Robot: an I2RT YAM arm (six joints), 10 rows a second.
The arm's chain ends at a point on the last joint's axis. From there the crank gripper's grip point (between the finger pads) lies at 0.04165 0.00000 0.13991 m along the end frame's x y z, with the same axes.
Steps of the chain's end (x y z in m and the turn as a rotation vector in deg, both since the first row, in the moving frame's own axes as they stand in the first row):
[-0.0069, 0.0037, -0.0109, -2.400, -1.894, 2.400]
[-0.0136, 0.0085, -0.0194, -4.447, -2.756, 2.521]
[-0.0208, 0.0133, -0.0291, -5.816, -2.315, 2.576]
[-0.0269, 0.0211, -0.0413, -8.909, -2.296, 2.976]
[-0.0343, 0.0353, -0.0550, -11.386, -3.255, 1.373]
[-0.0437, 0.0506, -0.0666, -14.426, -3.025, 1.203]
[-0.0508, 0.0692, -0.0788, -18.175, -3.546, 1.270]
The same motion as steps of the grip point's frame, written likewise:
[-0.0117, 0.0112, -0.0098, -2.400, -1.894, 2.400]
[-0.0206, 0.0211, -0.0181, -4.447, -2.756, 2.521]
[-0.0268, 0.0293, -0.0284, -5.816, -2.315, 2.576]
[-0.0331, 0.0449, -0.0416, -8.909, -2.296, 2.976]
[-0.0426, 0.0640, -0.0557, -11.386, -3.255, 1.373]
[-0.0514, 0.0865, -0.0691, -14.426, -3.025, 1.203]
[-0.0599, 0.1140, -0.0837, -18.175, -3.546, 1.270]

